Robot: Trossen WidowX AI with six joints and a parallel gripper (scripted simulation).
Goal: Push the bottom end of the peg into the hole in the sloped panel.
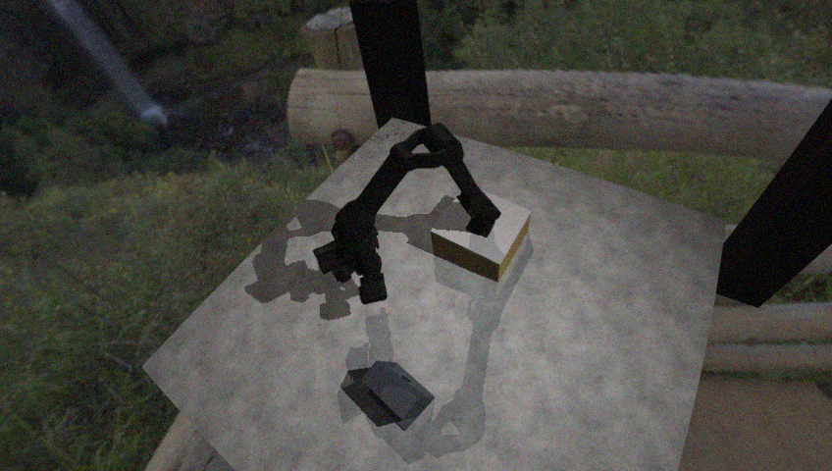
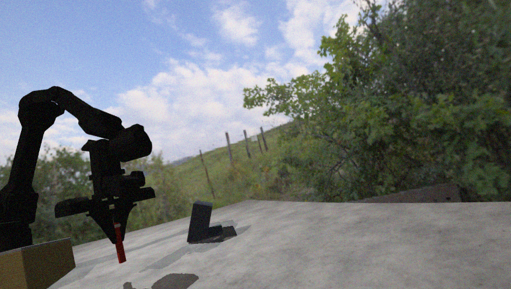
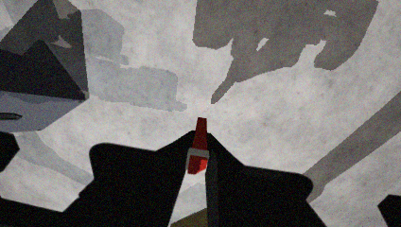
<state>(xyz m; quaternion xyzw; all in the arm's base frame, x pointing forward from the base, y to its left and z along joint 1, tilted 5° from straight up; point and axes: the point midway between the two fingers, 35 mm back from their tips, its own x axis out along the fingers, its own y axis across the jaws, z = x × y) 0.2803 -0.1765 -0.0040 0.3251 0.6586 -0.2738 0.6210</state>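
My gripper tip is now 20 cm short of the dark sloped panel, 18 cm to the right of it and 3 cm above it. Also, from my gripper tip: red peg: 2 cm above.
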